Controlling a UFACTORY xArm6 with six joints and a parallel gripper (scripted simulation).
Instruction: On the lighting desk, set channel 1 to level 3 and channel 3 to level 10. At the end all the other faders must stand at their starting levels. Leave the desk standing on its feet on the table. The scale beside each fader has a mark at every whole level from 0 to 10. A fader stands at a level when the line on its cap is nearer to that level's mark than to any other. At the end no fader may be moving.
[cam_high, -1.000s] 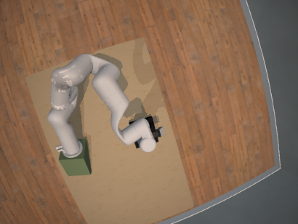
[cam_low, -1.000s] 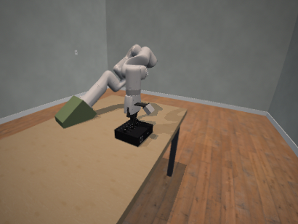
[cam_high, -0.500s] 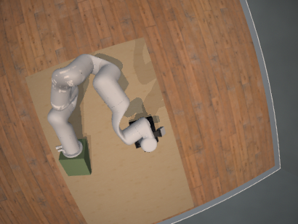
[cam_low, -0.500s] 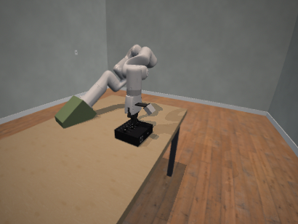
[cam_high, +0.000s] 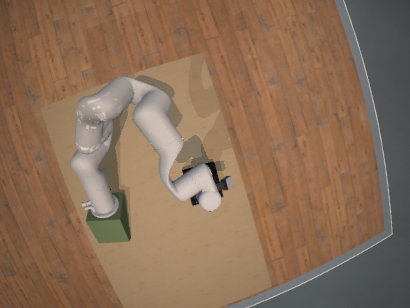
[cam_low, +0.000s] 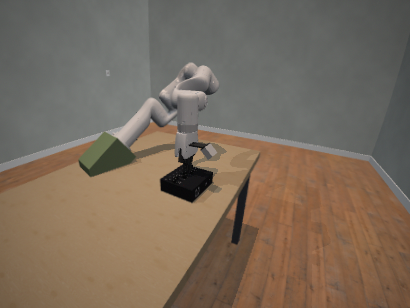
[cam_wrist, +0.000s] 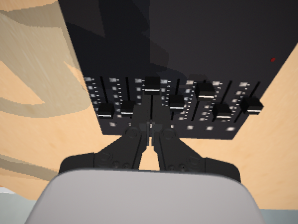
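Now: hand 2 cm short of the channel 3 cap and 1 cm above it. Also, from my hand: channel 1 cap (4 cm to the left, 1 cm below, 1 cm behind); channel 2 fader cap (2 cm to the left, 1 cm below, 1 cm behind).
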